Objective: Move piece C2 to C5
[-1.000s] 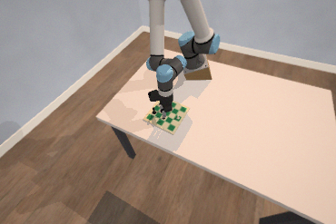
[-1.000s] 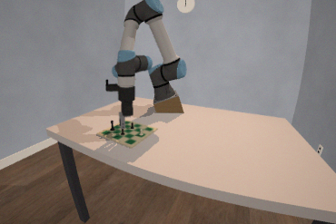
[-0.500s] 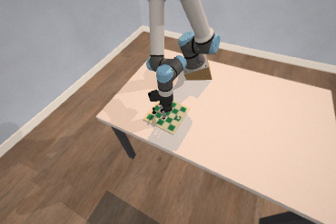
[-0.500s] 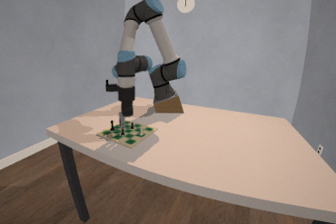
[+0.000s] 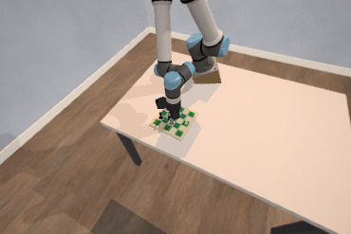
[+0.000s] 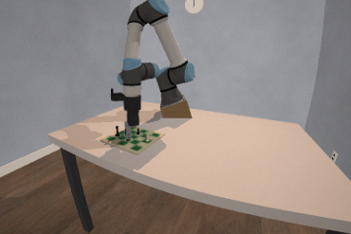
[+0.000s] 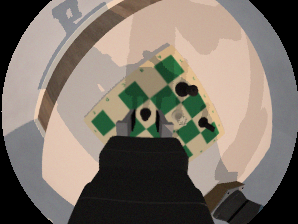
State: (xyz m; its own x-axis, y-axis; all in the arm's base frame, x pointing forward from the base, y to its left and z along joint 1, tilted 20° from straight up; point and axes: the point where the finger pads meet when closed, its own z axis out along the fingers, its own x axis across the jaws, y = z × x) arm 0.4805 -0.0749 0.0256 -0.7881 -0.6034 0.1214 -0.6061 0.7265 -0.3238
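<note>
Now: the chessboard 40 mm behind my hand, 10 mm to the left of it and 40 mm below it. From my hand the other things lie so: white piece (30 mm behind, 80 mm to the left, 20 mm below).
</note>
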